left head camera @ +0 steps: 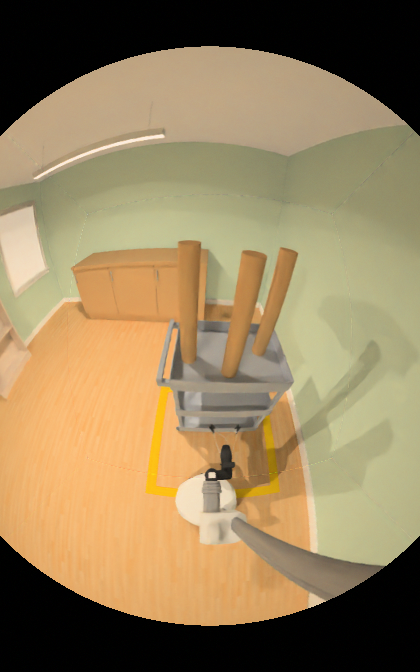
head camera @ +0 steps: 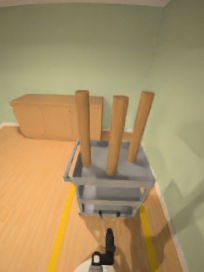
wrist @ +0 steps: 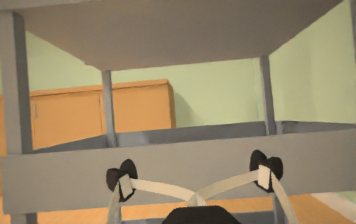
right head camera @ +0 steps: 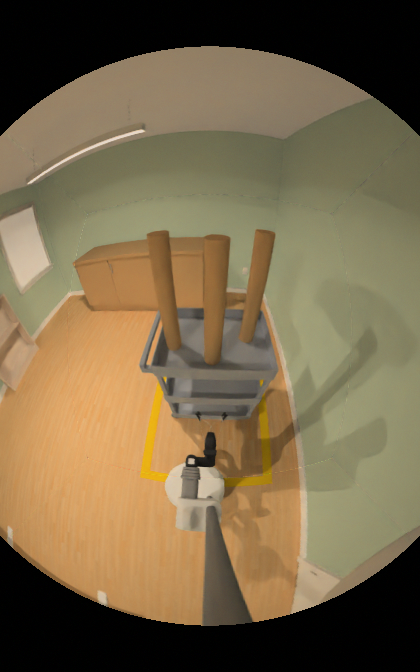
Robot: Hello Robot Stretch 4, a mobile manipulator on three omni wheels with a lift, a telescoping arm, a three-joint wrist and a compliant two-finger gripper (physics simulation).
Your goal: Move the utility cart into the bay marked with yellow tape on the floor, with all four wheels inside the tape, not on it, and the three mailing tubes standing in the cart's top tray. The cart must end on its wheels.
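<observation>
The grey cart (head camera: 115,183) (left head camera: 230,386) (right head camera: 215,373) (wrist: 185,160) is upright over the far part of the bay outlined in yellow tape (head camera: 62,230) (left head camera: 156,445) (right head camera: 151,435). Its wheels are hidden. The left tube (head camera: 83,125) (left head camera: 188,300) (right head camera: 164,290), middle tube (head camera: 117,135) (left head camera: 244,310) (right head camera: 216,300) and right tube (head camera: 141,125) (left head camera: 275,300) (right head camera: 257,285) stand in its top tray. My gripper (head camera: 109,214) (left head camera: 225,428) (right head camera: 211,416) (wrist: 192,167) is open, its spread fingertips at the cart's near side, before the middle tray's wall. I cannot tell if they touch it.
A wooden cabinet (head camera: 55,117) (left head camera: 135,290) (right head camera: 130,285) (wrist: 70,115) stands beyond the cart, at the back wall. A green wall (head camera: 185,130) (left head camera: 380,310) (right head camera: 375,300) runs close along the cart's right side. My white base (left head camera: 187,500) (right head camera: 175,485) overlaps the near tape line in view.
</observation>
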